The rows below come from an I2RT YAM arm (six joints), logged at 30 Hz.
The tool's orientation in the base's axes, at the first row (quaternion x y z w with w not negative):
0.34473 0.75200 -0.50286 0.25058
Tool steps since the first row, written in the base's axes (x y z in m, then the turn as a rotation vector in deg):
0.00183 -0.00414 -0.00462 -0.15 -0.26 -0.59
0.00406 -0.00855 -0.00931 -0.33 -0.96 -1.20
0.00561 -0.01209 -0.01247 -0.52 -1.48 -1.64
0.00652 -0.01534 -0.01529 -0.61 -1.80 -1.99
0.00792 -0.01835 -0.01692 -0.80 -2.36 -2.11
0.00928 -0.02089 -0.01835 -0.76 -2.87 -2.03
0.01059 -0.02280 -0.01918 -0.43 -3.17 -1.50
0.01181 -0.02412 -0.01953 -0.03 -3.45 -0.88
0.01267 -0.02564 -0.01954 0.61 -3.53 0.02
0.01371 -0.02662 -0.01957 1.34 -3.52 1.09
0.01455 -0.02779 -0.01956 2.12 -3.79 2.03
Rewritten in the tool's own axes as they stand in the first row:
0.00107 0.00304 0.00560 0.45 0.16 0.45
0.00187 0.00637 0.01150 0.82 0.20 1.32
0.00223 0.00850 0.01600 1.12 0.18 1.96
0.00282 0.01001 0.02009 1.35 0.23 2.39
0.00231 0.01127 0.02353 1.41 0.01 2.95
0.00180 0.01250 0.02645 1.19 -0.14 3.39
0.00106 0.01350 0.02857 0.51 -0.27 3.49
0.00018 0.01431 0.02997 -0.26 -0.39 3.53
-0.00076 0.01459 0.03141 -1.34 -0.45 3.29
-0.00166 0.01515 0.03236 -2.58 -0.51 2.91
-0.00252 0.01549 0.03347 -3.83 -0.52 2.84

